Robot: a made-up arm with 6 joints.
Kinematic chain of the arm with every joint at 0, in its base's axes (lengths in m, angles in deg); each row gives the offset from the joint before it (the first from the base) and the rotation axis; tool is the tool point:
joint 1: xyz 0 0 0.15 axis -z
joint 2: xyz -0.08 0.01 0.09 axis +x
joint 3: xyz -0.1 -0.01 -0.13 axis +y
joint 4: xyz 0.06 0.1 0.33 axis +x
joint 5: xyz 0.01 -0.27 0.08 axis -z
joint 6: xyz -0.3 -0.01 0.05 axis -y
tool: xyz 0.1 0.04 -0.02
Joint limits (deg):
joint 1: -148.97..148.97
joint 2: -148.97..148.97
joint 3: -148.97..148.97
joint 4: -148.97..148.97
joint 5: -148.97..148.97
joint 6: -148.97..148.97
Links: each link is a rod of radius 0.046 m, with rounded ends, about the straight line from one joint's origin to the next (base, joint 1, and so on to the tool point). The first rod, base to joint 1, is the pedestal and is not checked.
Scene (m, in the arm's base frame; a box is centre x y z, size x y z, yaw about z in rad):
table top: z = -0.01
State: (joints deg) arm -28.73 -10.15 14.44 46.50 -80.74 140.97
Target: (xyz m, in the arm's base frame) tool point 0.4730 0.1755 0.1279
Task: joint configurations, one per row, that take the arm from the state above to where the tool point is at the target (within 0.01 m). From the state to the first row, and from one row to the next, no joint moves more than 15 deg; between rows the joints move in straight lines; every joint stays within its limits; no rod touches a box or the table.
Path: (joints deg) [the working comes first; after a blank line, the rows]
Joints at the target: -93.97 2.51 24.06 35.18 -129.02 142.89
Straight joint move there: clear.

1: -41.78 -7.62 16.36 44.24 -90.40 141.35
2: -54.83 -5.09 18.29 41.97 -100.05 141.74
3: -67.87 -2.56 20.21 39.71 -109.71 142.12
4: -80.92 -0.02 22.13 37.44 -119.37 142.50
5: -93.97 2.51 24.06 35.18 -129.02 142.89

